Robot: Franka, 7 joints.
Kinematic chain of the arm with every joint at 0, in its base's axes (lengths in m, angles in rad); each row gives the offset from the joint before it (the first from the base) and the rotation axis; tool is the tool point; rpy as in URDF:
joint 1: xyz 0 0 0.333 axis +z
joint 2: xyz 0 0 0 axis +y
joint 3: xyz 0 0 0.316 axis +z
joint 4: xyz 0.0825 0 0 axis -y
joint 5: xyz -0.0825 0 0.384 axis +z
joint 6: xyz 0 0 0 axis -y
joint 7: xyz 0.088 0 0 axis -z
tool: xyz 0 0 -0.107 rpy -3.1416 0 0
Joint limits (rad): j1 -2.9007..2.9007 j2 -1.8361..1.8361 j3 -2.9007..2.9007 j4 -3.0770..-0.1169 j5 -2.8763..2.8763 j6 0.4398..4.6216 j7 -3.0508..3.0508
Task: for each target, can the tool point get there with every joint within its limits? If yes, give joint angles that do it. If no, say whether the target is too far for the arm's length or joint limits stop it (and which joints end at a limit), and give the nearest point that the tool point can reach.
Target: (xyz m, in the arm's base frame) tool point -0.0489 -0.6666 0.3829
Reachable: yes | joints 1.8622 -1.0191 2.0861 -0.9563 -1.8530 4.2259 0.7943
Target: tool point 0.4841 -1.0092 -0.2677
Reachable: no: too far | nearest point 0.3269 -0.6816 -0.0727 | short by 0.412 m
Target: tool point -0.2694 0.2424 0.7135
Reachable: yes | joints 0.9888 1.4661 2.2449 -2.0771 0.7806 1.6878 0.4031
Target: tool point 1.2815 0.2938 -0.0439
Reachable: no: too far | nearest point 0.8038 0.1843 0.0966 | short by 0.510 m
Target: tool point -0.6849 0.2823 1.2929
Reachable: no: too far | nearest point -0.4846 0.1997 1.0122 | short by 0.355 m
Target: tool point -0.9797 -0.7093 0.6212
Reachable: no: too far | nearest point -0.6760 -0.4894 0.5318 | short by 0.385 m
